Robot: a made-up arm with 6 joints. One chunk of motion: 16 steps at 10 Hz.
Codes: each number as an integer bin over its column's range. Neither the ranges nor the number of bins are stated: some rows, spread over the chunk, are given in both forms.
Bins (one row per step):
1: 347 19 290 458 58 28
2: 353 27 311 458 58 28
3: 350 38 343 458 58 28
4: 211 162 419 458 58 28
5: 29 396 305 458 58 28
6: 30 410 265 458 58 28
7: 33 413 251 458 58 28
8: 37 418 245 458 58 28
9: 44 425 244 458 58 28
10: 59 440 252 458 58 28
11: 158 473 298 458 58 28
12: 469 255 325 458 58 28
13: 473 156 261 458 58 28
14: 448 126 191 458 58 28
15: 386 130 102 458 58 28
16: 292 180 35 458 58 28
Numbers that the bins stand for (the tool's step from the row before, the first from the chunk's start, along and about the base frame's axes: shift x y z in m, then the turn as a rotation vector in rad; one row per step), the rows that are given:
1: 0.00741 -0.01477 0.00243 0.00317 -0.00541 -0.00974
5: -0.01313 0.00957 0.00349 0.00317 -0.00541 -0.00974
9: -0.01216 0.01145 -0.00081 0.00317 -0.00541 -0.00974
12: 0.01529 0.00047 0.00490 0.00317 -0.00541 -0.00974
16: 0.00386 -0.00438 -0.01553 0.00317 -0.00541 -0.00974
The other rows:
2: 0.00780 -0.01426 0.00391 0.00317 -0.00541 -0.00974
3: 0.00760 -0.01355 0.00616 0.00317 -0.00541 -0.00974
4: -0.00137 -0.00554 0.01152 0.00317 -0.00541 -0.00974
6: -0.01306 0.01048 0.00067 0.00317 -0.00541 -0.00974
7: -0.01287 0.01067 -0.00032 0.00317 -0.00541 -0.00974
8: -0.01261 0.01099 -0.00074 0.00317 -0.00541 -0.00974
10: -0.01119 0.01241 -0.00025 0.00317 -0.00541 -0.00974
11: -0.00480 0.01455 0.00299 0.00317 -0.00541 -0.00974
13: 0.01555 -0.00593 0.00039 0.00317 -0.00541 -0.00974
14: 0.01393 -0.00786 -0.00454 0.00317 -0.00541 -0.00974
15: 0.00993 -0.00760 -0.01081 0.00317 -0.00541 -0.00974

